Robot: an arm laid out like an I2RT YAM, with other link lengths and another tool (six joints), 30 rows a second.
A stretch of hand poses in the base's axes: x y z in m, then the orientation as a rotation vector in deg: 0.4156 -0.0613 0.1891 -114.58 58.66 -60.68; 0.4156 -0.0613 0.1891 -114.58 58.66 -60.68; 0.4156 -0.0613 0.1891 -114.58 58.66 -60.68; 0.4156 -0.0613 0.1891 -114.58 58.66 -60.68; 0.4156 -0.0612 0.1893 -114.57 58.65 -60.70; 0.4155 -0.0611 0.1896 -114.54 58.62 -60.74; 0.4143 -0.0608 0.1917 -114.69 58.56 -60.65; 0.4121 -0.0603 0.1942 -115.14 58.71 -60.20; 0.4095 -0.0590 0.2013 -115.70 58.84 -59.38; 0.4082 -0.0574 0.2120 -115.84 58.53 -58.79; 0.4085 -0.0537 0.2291 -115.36 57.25 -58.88; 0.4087 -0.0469 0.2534 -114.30 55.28 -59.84; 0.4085 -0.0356 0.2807 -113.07 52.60 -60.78; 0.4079 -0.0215 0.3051 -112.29 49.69 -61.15; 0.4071 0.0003 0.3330 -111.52 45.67 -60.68; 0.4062 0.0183 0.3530 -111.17 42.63 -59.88; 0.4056 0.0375 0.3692 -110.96 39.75 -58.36; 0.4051 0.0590 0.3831 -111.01 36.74 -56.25; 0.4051 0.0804 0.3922 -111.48 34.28 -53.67
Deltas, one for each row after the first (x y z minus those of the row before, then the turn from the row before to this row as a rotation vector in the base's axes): 0.0000 0.0000 0.0000 0.00 0.00 0.00; 0.0000 0.0000 0.0000 0.00 0.00 0.00; 0.0000 0.0000 0.0000 0.00 0.00 0.00; 0.0000 0.0001 0.0002 0.00 -0.02 0.00; -0.0001 0.0001 0.0003 0.00 -0.05 0.00; -0.0012 0.0003 0.0021 -0.06 0.10 0.08; -0.0022 0.0005 0.0025 -0.07 0.51 0.08; -0.0026 0.0013 0.0071 0.05 0.73 0.24; -0.0013 0.0016 0.0107 0.21 0.23 0.45; 0.0003 0.0037 0.0171 0.25 -0.78 0.86; 0.0002 0.0068 0.0243 0.15 -1.76 1.00; -0.0002 0.0113 0.0273 0.20 -2.11 1.50; -0.0006 0.0141 0.0244 0.10 -1.69 1.90; -0.0008 0.0218 0.0279 0.35 -1.70 3.05; -0.0009 0.0180 0.0200 0.26 -0.94 2.51; -0.0006 0.0192 0.0162 0.48 -0.44 2.72; -0.0005 0.0215 0.0139 0.47 -0.03 3.08; 0.0000 0.0214 0.0091 0.37 0.66 2.90
